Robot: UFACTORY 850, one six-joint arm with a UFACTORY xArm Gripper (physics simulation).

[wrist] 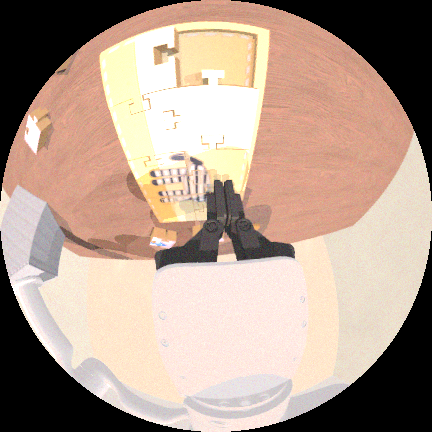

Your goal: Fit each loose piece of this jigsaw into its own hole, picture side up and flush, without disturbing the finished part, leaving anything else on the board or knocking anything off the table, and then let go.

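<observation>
The jigsaw board [265,65] reaches from the top of the view down to my gripper. A large hole [215,52] at its far right shows bare brown floor. The piece [232,162] just in front of my fingers lies in the board's near right corner, with thin seams and looking level with its neighbours; its near part is hidden by the fingers. My gripper [221,189] is shut and empty, its tips over that piece. A loose piece [37,130] lies on the table at the left, tilted or on edge. Another loose piece [163,238] lies by the board's near edge.
Part of a brown object [65,65] shows at the table's upper left edge. Small parts of something [198,231] show beside and behind the fingers, mostly hidden. A grey block-shaped arm part [31,232] is at the left. Wooden table [320,135] lies right of the board.
</observation>
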